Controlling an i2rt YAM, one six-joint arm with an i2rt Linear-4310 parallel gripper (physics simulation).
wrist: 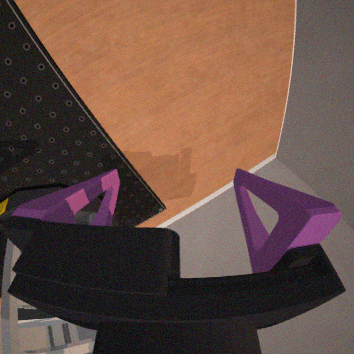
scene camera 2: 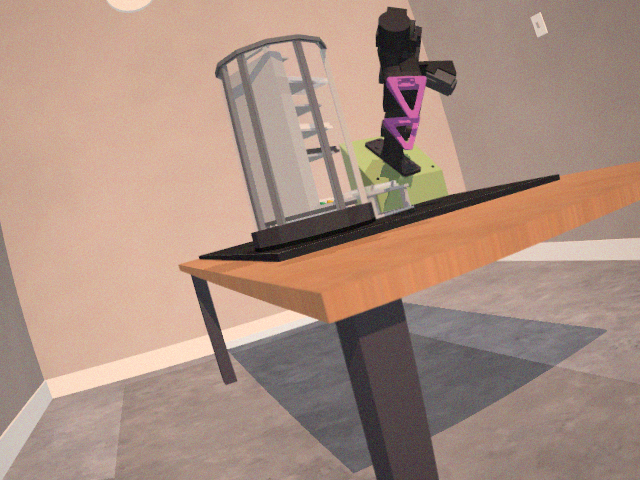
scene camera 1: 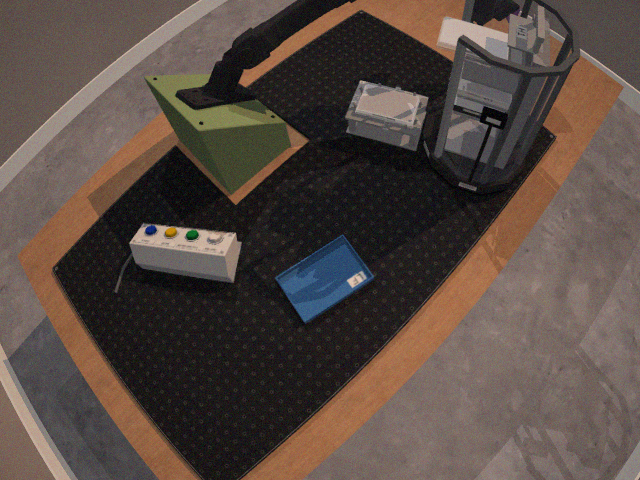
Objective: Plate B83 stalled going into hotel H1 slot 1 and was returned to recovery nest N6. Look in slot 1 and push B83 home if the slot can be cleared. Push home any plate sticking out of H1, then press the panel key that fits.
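Places are measured from the arm's base along level axes (x ahead, y left, z up), in centimetres.
Pixels of known places: gripper, fingertip midpoint: point(wrist: 176, 175) point(scene camera 2: 411, 135); arm's base, link origin: point(scene camera 2: 392, 157) point(scene camera 1: 217, 96).
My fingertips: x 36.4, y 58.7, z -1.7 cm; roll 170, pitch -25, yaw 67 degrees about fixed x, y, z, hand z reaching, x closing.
Observation:
For each thing: its middle in the pictures, then the offset to it from my fingertips. "spot": a spot on its surface instead. Level surfaces: height alone.
- Hotel H1, body centre: point(scene camera 1: 492, 92) point(wrist: 67, 342) point(scene camera 2: 290, 139) dz +7.2, dx +9.6, dy -26.7 cm
- white key panel, body centre: point(scene camera 1: 182, 249) dz -9.2, dx -22.3, dy -85.9 cm
- blue tray, body centre: point(scene camera 1: 324, 278) dz -12.5, dx +2.8, dy -71.7 cm
- black mat, surface height: dz -13.4 cm
- black post with a dark head, surface spot: point(scene camera 1: 493, 117) spot: dz +14.1, dx +14.0, dy -38.5 cm
- white flat piece, body centre: point(scene camera 1: 474, 40) point(scene camera 2: 296, 86) dz +19.1, dx +4.1, dy -28.6 cm
Hotel H1 point(scene camera 1: 521, 34) point(scene camera 2: 276, 149) is a grey tower with shelves, inside a cage of grey posts; several light ledges or plates and one dark piece show at its side in scene camera 2. What is in slot 1 cannot be told. A clear, light-topped box point(scene camera 1: 386, 105) stands beside the cage; no N6 or B83 label is readable. The white key panel point(scene camera 1: 178, 262) has blue point(scene camera 1: 150, 230), yellow point(scene camera 1: 170, 232), green point(scene camera 1: 192, 235) and white point(scene camera 1: 214, 237) keys. My gripper point(scene camera 2: 410, 133) point(wrist: 176, 175) is open, high beside the cage; in scene camera 1 the cage partly hides it.
A blue tray point(scene camera 1: 323, 276) marked LF lies on the black mat point(scene camera 1: 232, 361). The green arm base point(scene camera 1: 227, 149) stands near the panel. A black post with a dark head point(scene camera 1: 493, 117) stands at the cage front. A white flat piece point(scene camera 1: 465, 33) lies behind the cage.

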